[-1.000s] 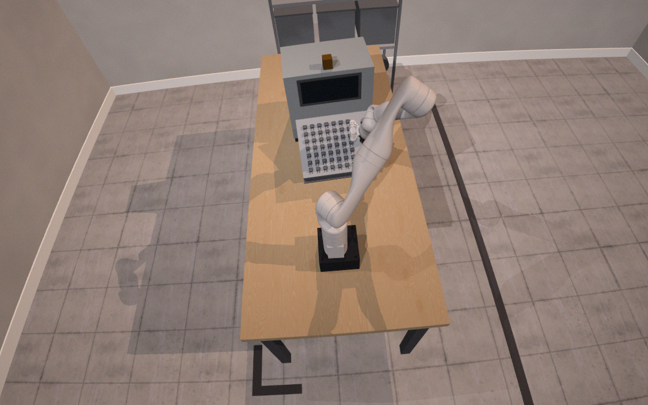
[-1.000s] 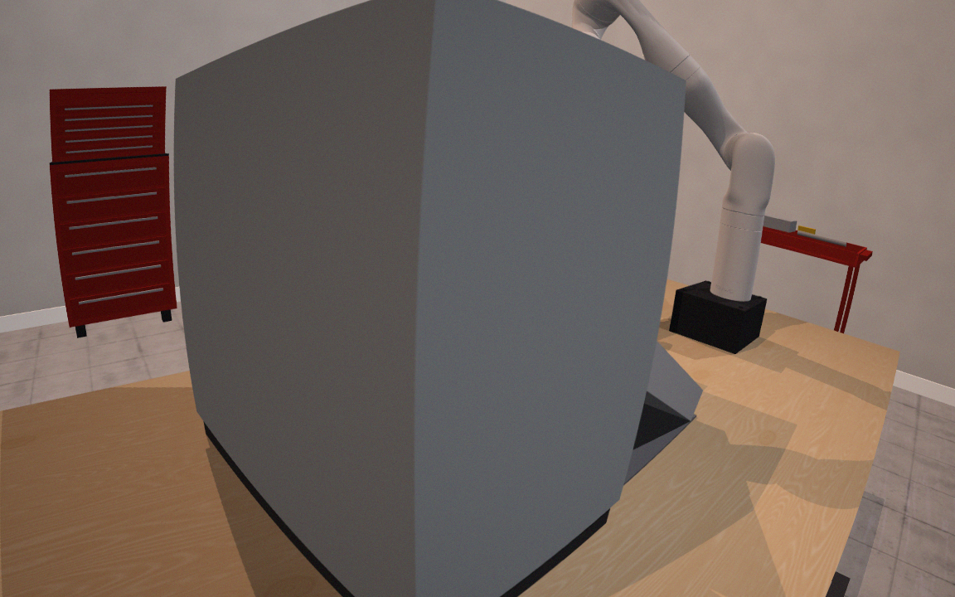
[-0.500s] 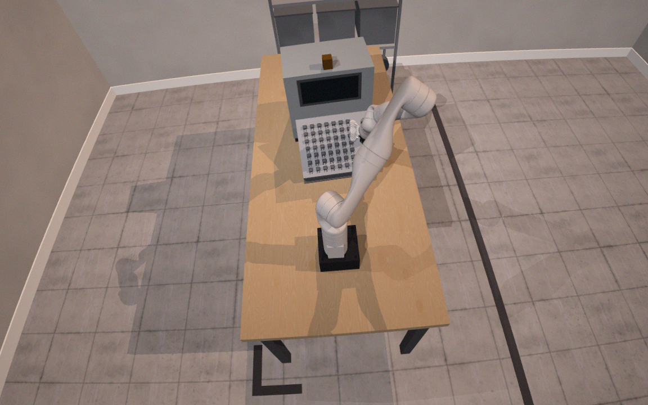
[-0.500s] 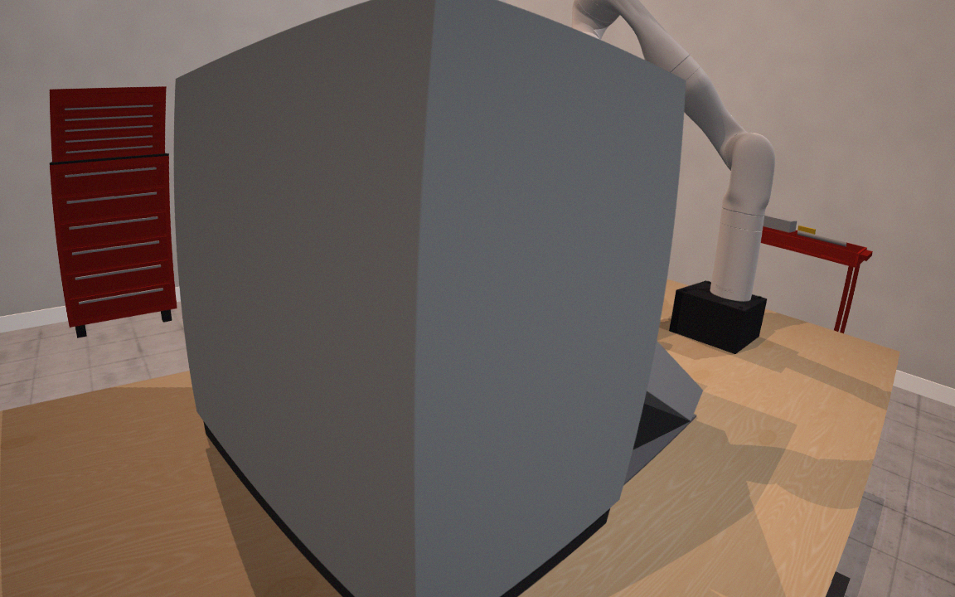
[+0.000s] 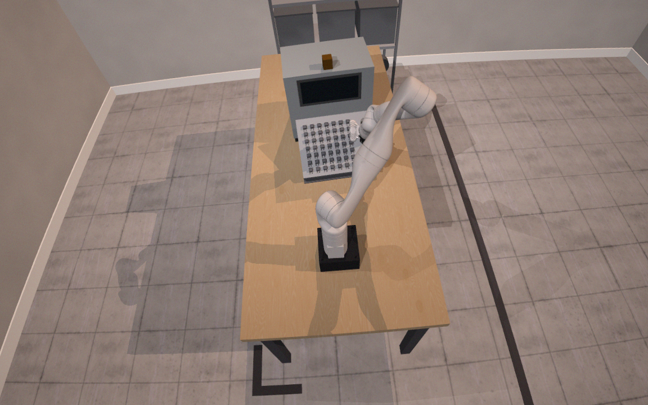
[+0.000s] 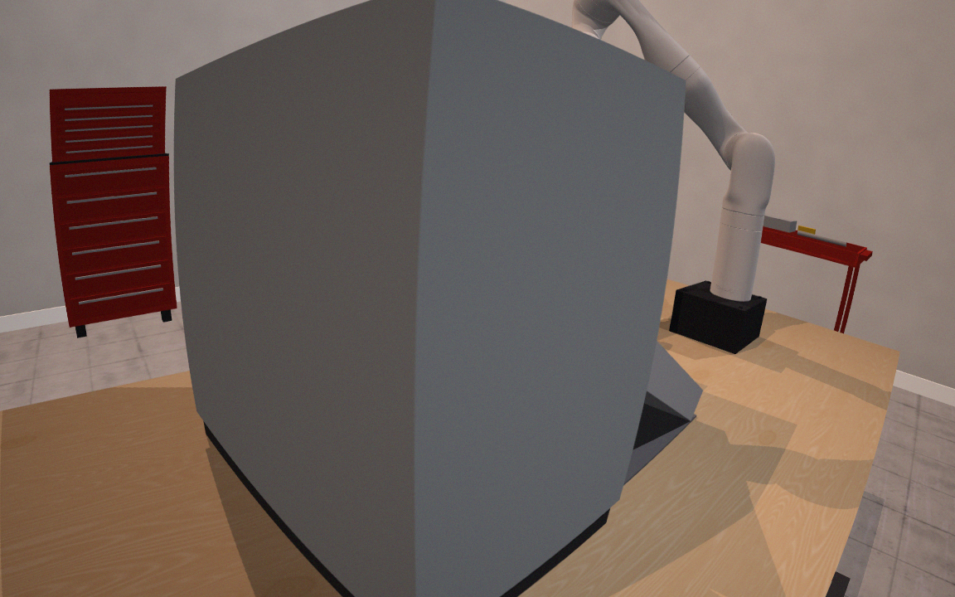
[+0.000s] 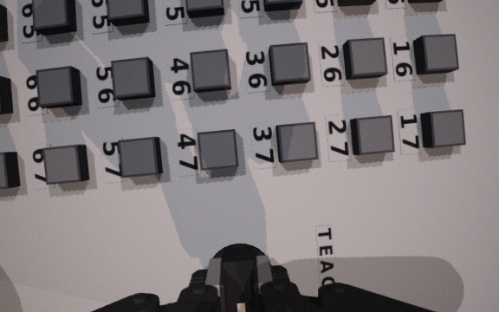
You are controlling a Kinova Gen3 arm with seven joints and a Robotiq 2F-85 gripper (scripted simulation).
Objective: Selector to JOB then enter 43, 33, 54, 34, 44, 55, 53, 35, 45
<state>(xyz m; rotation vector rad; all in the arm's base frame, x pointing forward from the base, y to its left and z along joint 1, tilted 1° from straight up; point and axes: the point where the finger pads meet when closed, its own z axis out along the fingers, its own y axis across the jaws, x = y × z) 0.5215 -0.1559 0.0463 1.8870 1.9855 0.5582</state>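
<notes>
The black selector knob lies 10 mm below my hand and 10 mm ahead of it. The rest, counted from my hand: keypad (110 mm to the left, 60 mm below, 20 mm ahead).
</notes>
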